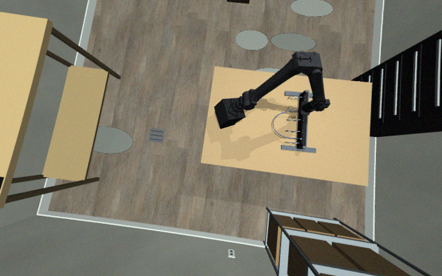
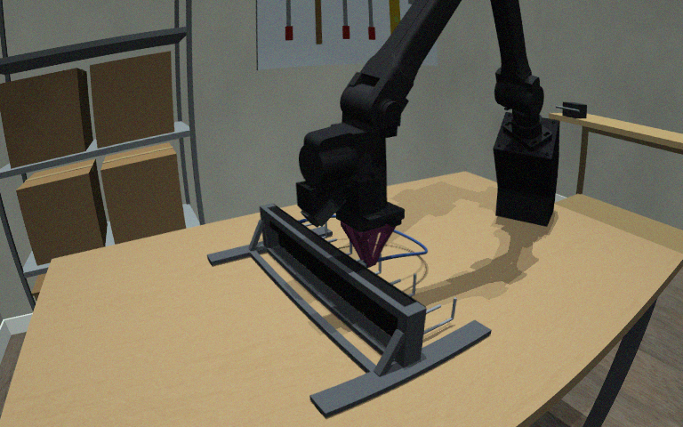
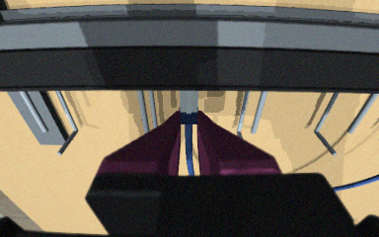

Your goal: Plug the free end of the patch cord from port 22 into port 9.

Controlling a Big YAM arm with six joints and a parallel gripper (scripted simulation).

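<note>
The grey plug lies 2 cm ahead of my hand and 1 cm to the left of it.
</note>
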